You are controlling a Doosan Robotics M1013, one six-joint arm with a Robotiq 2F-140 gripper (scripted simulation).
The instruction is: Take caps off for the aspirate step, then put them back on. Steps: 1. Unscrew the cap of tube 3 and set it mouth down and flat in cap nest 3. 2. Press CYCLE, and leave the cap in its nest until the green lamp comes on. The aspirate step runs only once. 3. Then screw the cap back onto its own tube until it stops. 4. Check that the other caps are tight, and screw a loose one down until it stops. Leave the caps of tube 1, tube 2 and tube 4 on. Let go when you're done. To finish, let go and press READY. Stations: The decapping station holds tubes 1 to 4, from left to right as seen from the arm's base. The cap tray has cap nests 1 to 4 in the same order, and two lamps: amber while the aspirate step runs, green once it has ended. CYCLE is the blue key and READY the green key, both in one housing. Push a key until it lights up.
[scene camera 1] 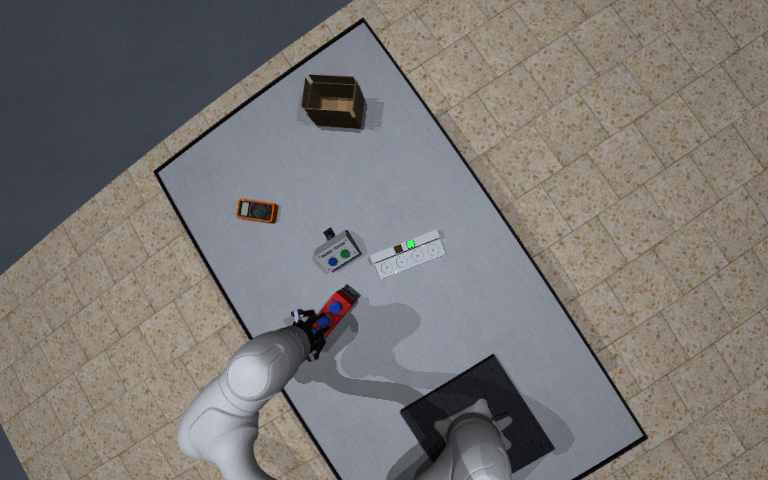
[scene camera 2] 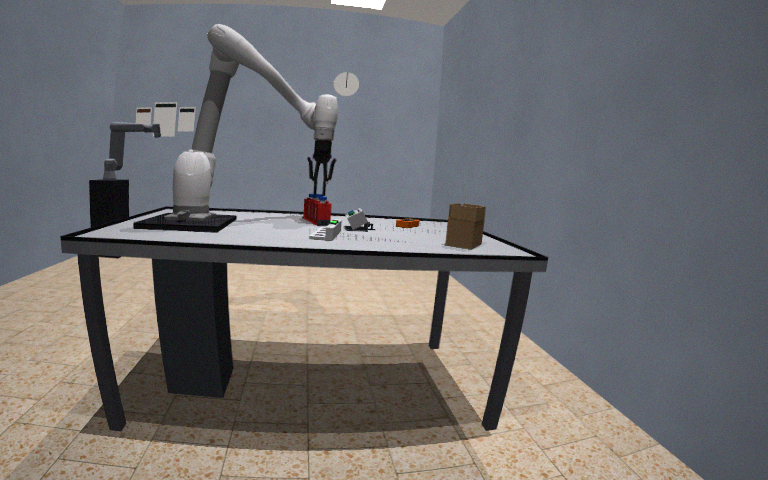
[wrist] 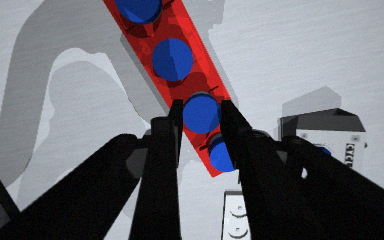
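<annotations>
In the wrist view a cardboard box is out of frame, while scene camera 1 and scene camera 2 both show it. On the box, [scene camera 1: 359,102] and [scene camera 2: 463,230] are the same spot.
</annotations>
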